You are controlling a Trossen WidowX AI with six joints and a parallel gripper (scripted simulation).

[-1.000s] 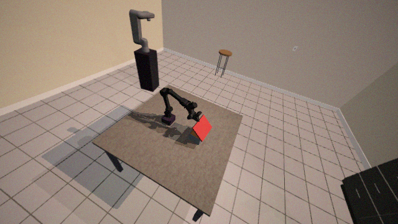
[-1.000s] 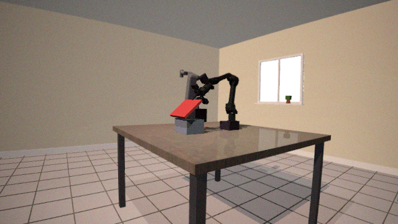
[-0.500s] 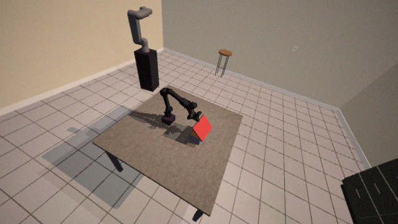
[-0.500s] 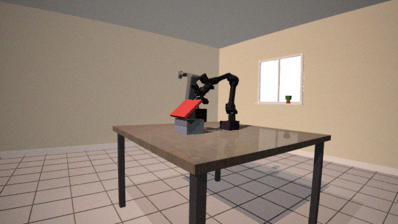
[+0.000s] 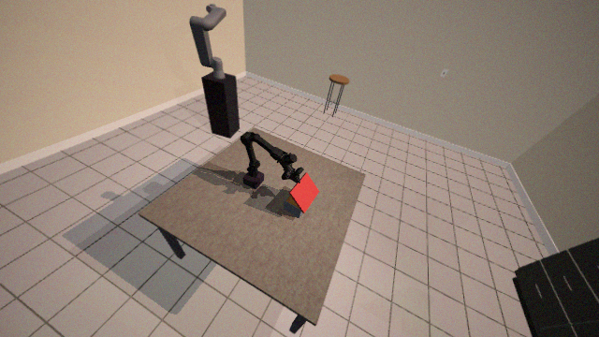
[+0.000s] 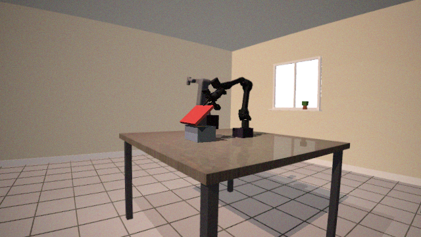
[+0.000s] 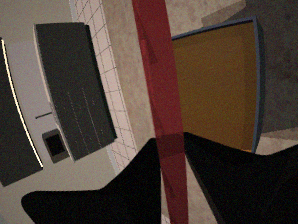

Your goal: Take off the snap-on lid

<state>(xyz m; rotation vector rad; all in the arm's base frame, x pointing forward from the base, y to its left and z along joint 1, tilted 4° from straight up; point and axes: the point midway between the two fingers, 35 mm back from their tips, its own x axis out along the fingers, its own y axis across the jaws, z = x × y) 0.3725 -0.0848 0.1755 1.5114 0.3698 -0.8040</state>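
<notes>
The red lid lies 6 cm ahead of my gripper tip, 5 cm below it and 2 cm to the right of it. The rest, counted from my gripper tip: grey-blue storage box: 18 cm below, 3 cm ahead, 1 cm to the right.
</notes>
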